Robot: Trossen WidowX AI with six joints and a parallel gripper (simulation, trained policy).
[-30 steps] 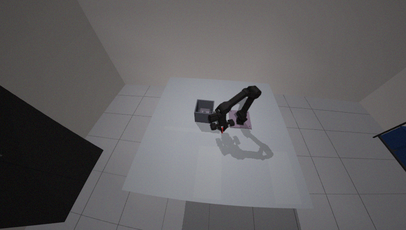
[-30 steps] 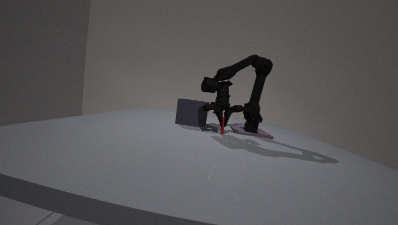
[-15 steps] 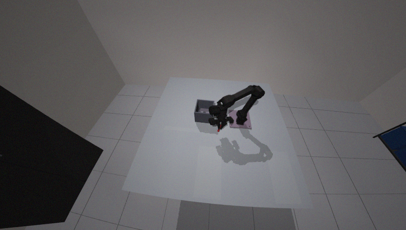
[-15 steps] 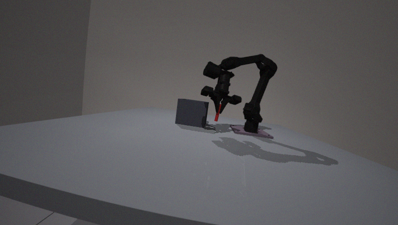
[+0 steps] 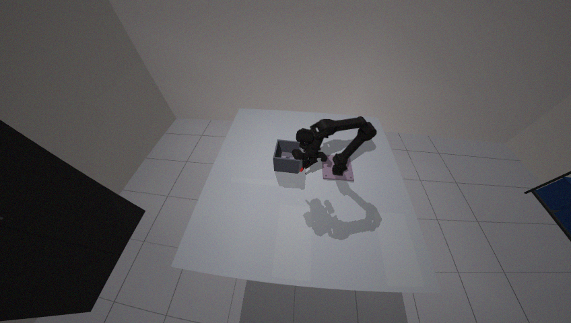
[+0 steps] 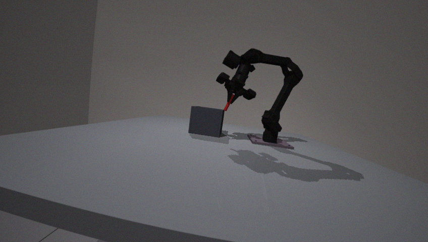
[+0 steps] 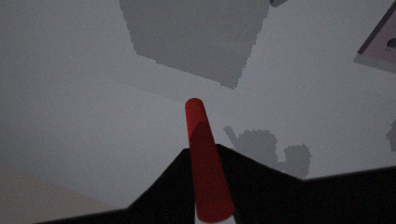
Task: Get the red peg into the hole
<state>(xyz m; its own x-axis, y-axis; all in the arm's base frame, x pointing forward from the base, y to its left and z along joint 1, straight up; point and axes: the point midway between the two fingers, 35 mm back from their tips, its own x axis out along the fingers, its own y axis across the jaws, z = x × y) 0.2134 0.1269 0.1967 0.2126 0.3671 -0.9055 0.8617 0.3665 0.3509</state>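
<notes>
My gripper tip is now 120 mm short of the plate, 150 mm to the left of it and 130 mm above it. The rest, counted from my gripper tip: red peg 10 mm to the right.
</notes>
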